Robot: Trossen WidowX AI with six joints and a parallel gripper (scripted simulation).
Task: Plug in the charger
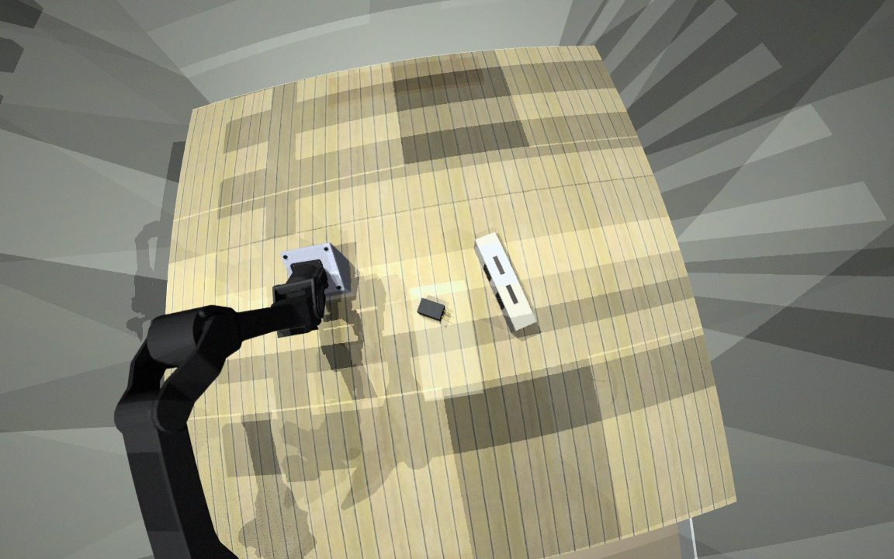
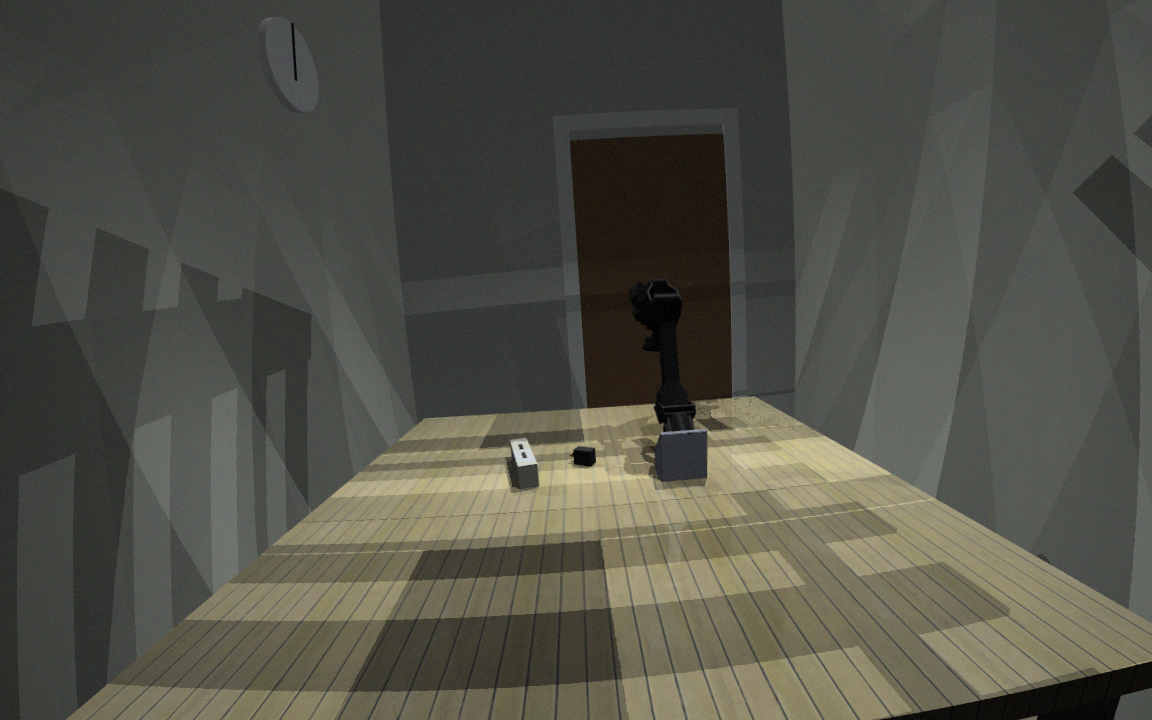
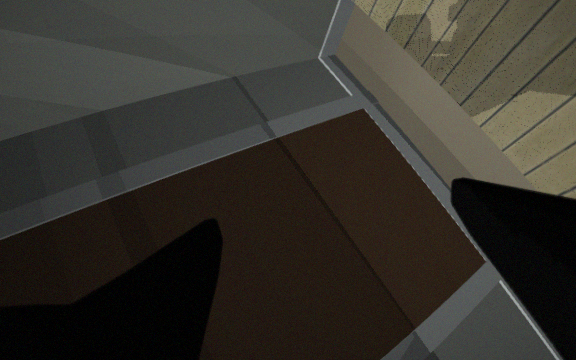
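My gripper tip is now 46 cm to the right of the two-prong charger, 34 cm short of it and 25 cm above it.
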